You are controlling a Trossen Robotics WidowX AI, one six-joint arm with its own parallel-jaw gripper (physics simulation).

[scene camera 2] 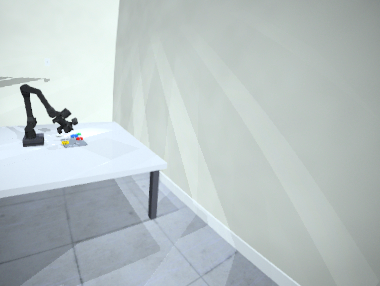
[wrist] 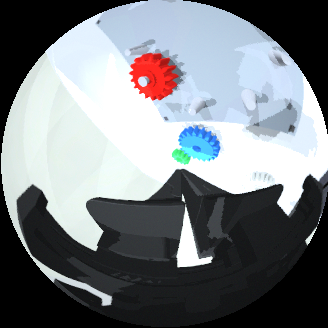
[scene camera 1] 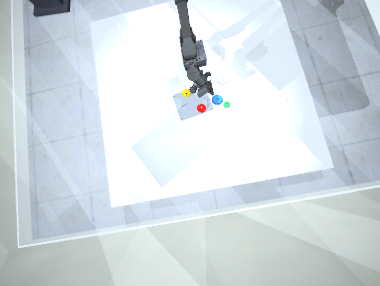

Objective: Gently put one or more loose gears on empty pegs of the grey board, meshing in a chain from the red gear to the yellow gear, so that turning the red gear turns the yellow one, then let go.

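Frame: origin at the arm's base, x ahead, y left, z up, level; centimetres.
Seen in the pictures: gripper, between the fingertips: (scene camera 2: 73, 130) (wrist: 179, 172) (scene camera 1: 213, 95); arm's base, origin of its link: (scene camera 2: 30, 137).
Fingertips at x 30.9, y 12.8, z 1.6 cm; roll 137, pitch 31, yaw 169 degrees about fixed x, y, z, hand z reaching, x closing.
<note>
Offsets run from my fingertips to a thing's top centre. Level surfaces: height alone.
The red gear @(dx +5.1, dy -7.1, dz -4.7 cm) (scene camera 1: 201, 108) (scene camera 2: 79, 139) (wrist: 161, 75) sits on a peg of the grey board @(dx +0.1, dy -12.5, dz -4.2 cm) (scene camera 1: 185, 112) (wrist: 215, 45). The yellow gear @(dx -5.5, dy -16.0, dz -4.7 cm) (scene camera 1: 186, 93) (scene camera 2: 65, 143) is at the board's opposite side; it does not show in the wrist view. Bare pegs, such as one peg @(dx +0.5, dy -4.0, dz -4.3 cm) (wrist: 199, 105) and another peg @(dx -4.0, dy -5.9, dz -4.3 cm) (wrist: 248, 99), stand on the board. The blue gear @(dx +0.2, dy +2.8, dz -5.5 cm) (scene camera 1: 217, 100) (scene camera 2: 75, 136) (wrist: 200, 143) lies on the table beside the board, near the smaller green gear @(dx +3.8, dy +8.3, dz -5.5 cm) (scene camera 1: 227, 104) (wrist: 181, 156). The white gear @(dx -12.8, dy +7.0, dz -5.5 cm) (scene camera 1: 223, 79) (wrist: 262, 178) lies apart. My gripper (scene camera 1: 211, 92) (wrist: 179, 172) is shut and empty, above the board's edge near the blue gear.
The white table @(dz -7.2 cm) (scene camera 1: 250, 145) (scene camera 2: 125, 157) carries the board and loose gears. The arm's base stands on the table behind the board. Bright light and shadow patches make the white gear faint in scene view 1.
</note>
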